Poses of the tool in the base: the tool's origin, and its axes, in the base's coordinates. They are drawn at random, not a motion.
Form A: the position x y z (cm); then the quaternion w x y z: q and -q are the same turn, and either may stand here.
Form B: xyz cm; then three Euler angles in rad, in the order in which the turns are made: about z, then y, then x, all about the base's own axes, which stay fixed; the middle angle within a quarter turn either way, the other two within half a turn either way. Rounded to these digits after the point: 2 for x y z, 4 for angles.
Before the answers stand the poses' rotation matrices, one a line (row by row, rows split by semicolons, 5 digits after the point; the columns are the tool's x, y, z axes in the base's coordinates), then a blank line. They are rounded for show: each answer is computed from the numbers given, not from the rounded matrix.
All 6 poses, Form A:
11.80 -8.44 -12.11 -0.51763 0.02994 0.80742 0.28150
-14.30 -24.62 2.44 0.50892 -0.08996 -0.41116 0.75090
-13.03 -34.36 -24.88 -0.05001 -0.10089 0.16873 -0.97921
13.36 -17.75 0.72 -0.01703 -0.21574 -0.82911 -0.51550
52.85 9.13 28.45 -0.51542 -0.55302 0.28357 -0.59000
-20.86 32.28 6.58 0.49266 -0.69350 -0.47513 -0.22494
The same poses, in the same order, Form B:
-0.46233 0.33977 -0.81903; -0.24308 0.83972 0.48557; 0.85274 0.42358 -0.30564
-0.46581 -0.69032 -0.55360; 0.83828 -0.14389 -0.52592; 0.28339 -0.70905 0.64571
-0.97464 -0.13199 0.18071; 0.06389 -0.93806 -0.34053; 0.21446 -0.32035 0.92270
-0.90633 0.34019 0.25067; 0.37530 0.37543 0.84747; 0.19419 0.86216 -0.46794
0.14298 -0.92183 0.36025; 0.29456 -0.30786 -0.90469; 0.94488 0.23546 0.22751
0.44731 0.88064 -0.15616; 0.43737 -0.06308 0.89707; 0.78014 -0.46957 -0.41338

11.80 -8.44 -12.11 -2.5078 -0.9597 -2.1326
-14.30 -24.62 2.44 2.1644 -0.5867 0.6835
-13.03 -34.36 -24.88 3.0070 0.1817 0.3536
13.36 -17.75 0.72 -2.7825 0.2534 -2.0753
52.85 9.13 28.45 1.4169 0.3685 1.3244
-20.86 32.28 6.58 -1.1008 -0.1568 -2.0026

